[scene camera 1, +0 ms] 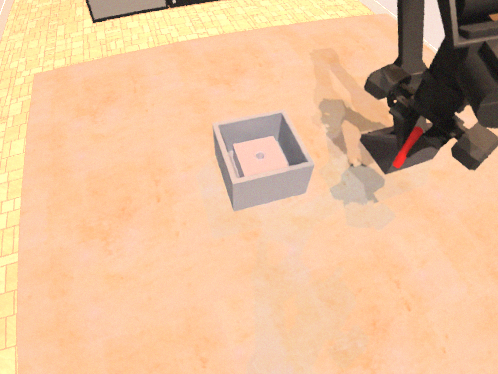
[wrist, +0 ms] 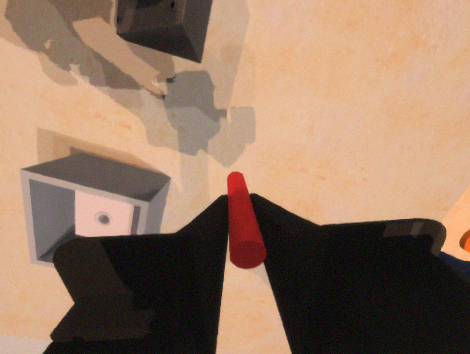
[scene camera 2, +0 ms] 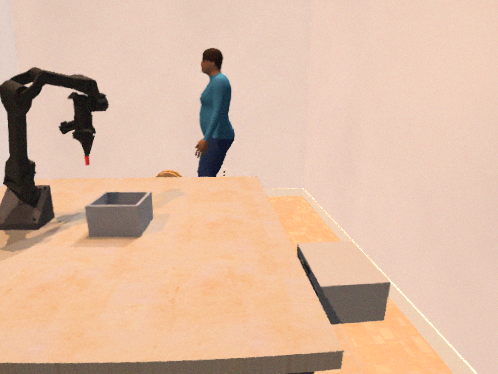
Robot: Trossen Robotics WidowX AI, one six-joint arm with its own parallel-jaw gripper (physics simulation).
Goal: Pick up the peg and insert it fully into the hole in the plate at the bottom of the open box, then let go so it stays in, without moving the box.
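Frame: origin at the arm's base, x back, y right, z up, level; metres.
Seen in the pictures: gripper, fingertip midpoint: (scene camera 1: 404, 152) (wrist: 238, 200) (scene camera 2: 87, 156); arm's base, origin of the base link: (scene camera 2: 30, 196).
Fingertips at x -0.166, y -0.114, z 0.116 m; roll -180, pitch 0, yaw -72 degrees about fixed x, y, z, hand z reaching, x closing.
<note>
Offsets run from my fingertips to a thing's top centre. "*": to the spot under its first point. Level surfaces: height alone.
The red peg @(dx +0.002, dy +0.001, dz +0.048 m) (scene camera 1: 408, 148) (scene camera 2: 87, 160) (wrist: 245, 225) is held between the fingertips of my gripper (scene camera 1: 421, 125) (scene camera 2: 87, 153) (wrist: 238, 200), which is shut on it. In scene camera 2 the peg's lower end points down, high above the table and above the height of the box rim. The open grey box @(dx -0.165, dy +0.175, dz -0.109 m) (scene camera 1: 272, 187) (scene camera 2: 117, 222) (wrist: 115, 172) stands on the table, to the left of the gripper in scene camera 1 and in the wrist view. The pale pink plate @(dx -0.165, dy +0.175, dz -0.146 m) (scene camera 1: 250, 165) (wrist: 87, 212) lies at its bottom, with a small round hole @(* dx -0.160, dy +0.182, dz -0.162 m) (scene camera 1: 260, 156) (wrist: 103, 218) near the middle. The plate is hidden in scene camera 2.
The arm's dark base (scene camera 1: 385, 150) (scene camera 2: 27, 212) (wrist: 165, 25) stands on the table @(dz -0.207 m) (scene camera 1: 150, 275) (scene camera 2: 200, 300) near the box. A person (scene camera 2: 216, 110) in a blue top stands beyond the table. A grey block (scene camera 2: 355, 290) lies on the floor beyond the table's right edge.
</note>
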